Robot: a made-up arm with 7 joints.
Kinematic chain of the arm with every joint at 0, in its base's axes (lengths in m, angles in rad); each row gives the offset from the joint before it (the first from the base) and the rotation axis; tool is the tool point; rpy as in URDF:
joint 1: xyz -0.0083 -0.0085 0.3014 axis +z
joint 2: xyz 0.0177 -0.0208 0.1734 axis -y
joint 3: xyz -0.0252 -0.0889 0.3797 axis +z
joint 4: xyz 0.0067 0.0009 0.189 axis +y
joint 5: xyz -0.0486 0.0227 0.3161 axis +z
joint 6: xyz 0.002 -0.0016 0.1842 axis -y
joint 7: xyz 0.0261 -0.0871 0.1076 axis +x
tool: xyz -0.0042 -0.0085 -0.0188 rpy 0 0 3.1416
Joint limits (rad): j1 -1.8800..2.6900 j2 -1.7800..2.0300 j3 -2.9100..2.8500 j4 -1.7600..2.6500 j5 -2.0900..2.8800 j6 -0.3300..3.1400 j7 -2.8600..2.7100
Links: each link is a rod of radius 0.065 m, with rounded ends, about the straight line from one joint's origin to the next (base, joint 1, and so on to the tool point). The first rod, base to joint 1, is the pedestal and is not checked.
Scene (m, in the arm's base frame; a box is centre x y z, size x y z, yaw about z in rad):
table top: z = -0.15
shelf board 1: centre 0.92 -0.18 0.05 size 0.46 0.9 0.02 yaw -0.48
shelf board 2: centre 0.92 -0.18 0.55 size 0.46 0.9 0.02 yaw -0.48
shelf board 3: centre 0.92 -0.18 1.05 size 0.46 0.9 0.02 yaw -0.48
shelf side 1: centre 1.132 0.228 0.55 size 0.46 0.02 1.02 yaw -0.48
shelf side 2: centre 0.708 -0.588 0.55 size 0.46 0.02 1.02 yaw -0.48
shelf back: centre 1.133 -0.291 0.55 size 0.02 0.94 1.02 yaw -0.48
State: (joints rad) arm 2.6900 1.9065 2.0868 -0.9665 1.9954 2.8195 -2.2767
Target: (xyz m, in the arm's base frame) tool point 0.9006 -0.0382 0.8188
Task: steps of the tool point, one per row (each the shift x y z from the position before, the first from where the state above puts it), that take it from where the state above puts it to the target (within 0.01 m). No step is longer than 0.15 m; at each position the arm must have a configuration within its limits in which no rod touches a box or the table.
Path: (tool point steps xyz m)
1: -0.0311 0.0944 0.0844
2: -0.0705 0.0992 0.0483
3: -0.1049 0.0797 0.0133
4: 0.0098 -0.0382 0.1334
5: -0.0180 -0.0411 0.1281
6: -0.0432 -0.0416 0.1177
7: 0.1114 -0.0231 0.0104
8: 0.0973 -0.0497 -0.0019
9: 0.0740 -0.0744 -0.0085

